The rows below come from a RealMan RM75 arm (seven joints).
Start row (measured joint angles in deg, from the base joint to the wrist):
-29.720 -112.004 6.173 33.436 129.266 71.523 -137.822
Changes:
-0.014 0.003 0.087 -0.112 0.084 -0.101 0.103
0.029 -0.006 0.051 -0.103 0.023 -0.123 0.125
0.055 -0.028 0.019 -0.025 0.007 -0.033 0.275
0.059 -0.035 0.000 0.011 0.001 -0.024 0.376
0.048 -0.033 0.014 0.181 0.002 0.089 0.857
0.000 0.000 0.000 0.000 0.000 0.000 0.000
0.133 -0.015 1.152 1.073 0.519 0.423 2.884
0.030 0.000 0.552 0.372 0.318 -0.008 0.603
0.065 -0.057 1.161 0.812 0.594 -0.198 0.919
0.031 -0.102 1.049 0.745 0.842 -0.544 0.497
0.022 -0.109 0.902 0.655 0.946 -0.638 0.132
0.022 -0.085 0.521 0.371 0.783 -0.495 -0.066
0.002 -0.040 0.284 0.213 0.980 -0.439 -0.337
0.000 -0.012 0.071 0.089 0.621 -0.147 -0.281
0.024 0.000 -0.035 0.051 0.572 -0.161 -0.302
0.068 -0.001 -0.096 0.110 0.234 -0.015 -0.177
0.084 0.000 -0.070 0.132 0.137 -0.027 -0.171
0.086 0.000 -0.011 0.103 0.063 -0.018 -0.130
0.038 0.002 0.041 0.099 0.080 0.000 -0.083
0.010 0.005 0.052 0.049 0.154 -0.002 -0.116
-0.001 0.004 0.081 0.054 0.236 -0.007 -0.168
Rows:
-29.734 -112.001 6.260 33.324 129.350 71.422 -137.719
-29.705 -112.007 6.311 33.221 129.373 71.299 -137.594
-29.650 -112.035 6.330 33.196 129.380 71.266 -137.319
-29.591 -112.070 6.330 33.207 129.381 71.242 -136.943
-29.543 -112.103 6.344 33.388 129.383 71.331 -136.086
-29.543 -112.103 6.344 33.388 129.383 71.331 -136.086
-29.410 -112.118 7.496 34.461 129.902 71.754 -133.202
-29.380 -112.118 8.048 34.833 130.220 71.746 -132.599
-29.315 -112.175 9.209 35.645 130.814 71.548 -131.680
-29.284 -112.277 10.258 36.390 131.656 71.004 -131.183
-29.262 -112.386 11.160 37.045 132.602 70.366 -131.051
-29.240 -112.471 11.681 37.416 133.385 69.871 -131.117
-29.238 -112.511 11.965 37.629 134.365 69.432 -131.454
-29.238 -112.523 12.036 37.718 134.986 69.285 -131.735
-29.214 -112.523 12.001 37.769 135.558 69.124 -132.037
-29.146 -112.524 11.905 37.879 135.792 69.109 -132.214
-29.062 -112.524 11.835 38.011 135.929 69.082 -132.385
-28.976 -112.524 11.824 38.114 135.992 69.064 -132.515
-28.938 -112.522 11.865 38.213 136.072 69.064 -132.598
-28.928 -112.517 11.917 38.262 136.226 69.062 -132.714
-28.929 -112.513 11.998 38.316 136.462 69.055 -132.882

